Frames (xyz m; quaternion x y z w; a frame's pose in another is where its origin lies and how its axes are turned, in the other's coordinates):
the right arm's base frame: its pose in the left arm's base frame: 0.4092 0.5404 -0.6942 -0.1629 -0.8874 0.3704 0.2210
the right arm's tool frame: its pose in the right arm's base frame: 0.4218 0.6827 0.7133 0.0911 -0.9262 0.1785 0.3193
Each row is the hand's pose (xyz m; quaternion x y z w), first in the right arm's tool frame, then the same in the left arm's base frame.
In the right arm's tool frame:
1: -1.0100 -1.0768 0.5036 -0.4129 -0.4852 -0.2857 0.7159
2: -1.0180 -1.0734 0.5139 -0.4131 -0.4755 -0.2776 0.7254
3: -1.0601 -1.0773 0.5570 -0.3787 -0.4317 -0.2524 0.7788
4: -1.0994 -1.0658 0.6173 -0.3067 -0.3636 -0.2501 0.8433
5: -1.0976 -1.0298 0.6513 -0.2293 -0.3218 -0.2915 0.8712
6: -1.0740 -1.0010 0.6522 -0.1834 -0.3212 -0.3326 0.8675
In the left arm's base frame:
1: -0.6972 0.7924 -0.0376 -0.7512 0.0321 -0.2584 0.6065
2: -0.6900 0.7998 -0.0290 -0.7456 0.0453 -0.2570 0.6132
3: -0.6715 0.8253 0.0225 -0.6984 0.0936 -0.2789 0.6525
4: -0.6306 0.8573 0.0737 -0.6230 0.1480 -0.3432 0.6872
5: -0.5849 0.8764 0.0721 -0.5664 0.1569 -0.4266 0.6875
6: -0.5620 0.8773 0.0427 -0.5463 0.1317 -0.4777 0.6753

